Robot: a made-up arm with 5 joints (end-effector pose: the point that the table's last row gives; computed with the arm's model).
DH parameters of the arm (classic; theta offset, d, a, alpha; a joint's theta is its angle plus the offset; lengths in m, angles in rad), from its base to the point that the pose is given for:
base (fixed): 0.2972 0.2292 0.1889 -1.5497
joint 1: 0 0.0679 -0.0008 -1.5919
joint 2: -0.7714 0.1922 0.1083 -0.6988
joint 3: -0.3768 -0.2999 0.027 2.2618
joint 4: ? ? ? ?
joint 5: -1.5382 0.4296 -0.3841 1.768
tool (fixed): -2.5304 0.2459 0 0
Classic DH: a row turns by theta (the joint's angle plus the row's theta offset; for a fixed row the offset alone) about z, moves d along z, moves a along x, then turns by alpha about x.
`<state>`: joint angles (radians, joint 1 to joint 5).
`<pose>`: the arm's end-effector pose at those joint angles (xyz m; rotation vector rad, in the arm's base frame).
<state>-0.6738 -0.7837 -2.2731 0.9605 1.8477</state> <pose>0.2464 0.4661 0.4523 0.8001 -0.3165 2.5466</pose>
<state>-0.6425 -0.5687 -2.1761 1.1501 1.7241</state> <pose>0.2196 0.4875 0.4946 0.7066 -0.4060 2.5861</pose>
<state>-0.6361 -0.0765 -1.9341 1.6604 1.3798</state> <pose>0.1354 0.5598 0.5735 0.1048 -0.5030 2.6260</pose>
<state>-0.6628 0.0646 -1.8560 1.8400 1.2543</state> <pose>0.1117 0.5968 0.5725 -0.1805 -0.4598 2.5859</pose>
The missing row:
joint 4: -0.5489 0.1649 0.0871 -2.6384
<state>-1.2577 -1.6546 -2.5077 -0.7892 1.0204</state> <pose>0.3821 0.2548 0.2961 -0.0130 -0.0785 2.1522</pose>
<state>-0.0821 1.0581 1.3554 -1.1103 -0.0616</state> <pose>0.0747 0.0934 -0.0068 0.9833 2.2240 0.2997</pose>
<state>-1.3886 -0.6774 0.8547 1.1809 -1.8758</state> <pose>0.2687 0.6330 0.4448 -0.8241 -0.4530 1.6614</pose>
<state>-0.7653 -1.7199 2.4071 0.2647 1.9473</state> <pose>0.0086 0.5037 -0.0402 -1.1498 1.0807 2.4185</pose>
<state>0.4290 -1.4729 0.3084 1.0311 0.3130</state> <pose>0.3480 0.2148 0.3852 1.6297 -0.5349 1.7030</pose>
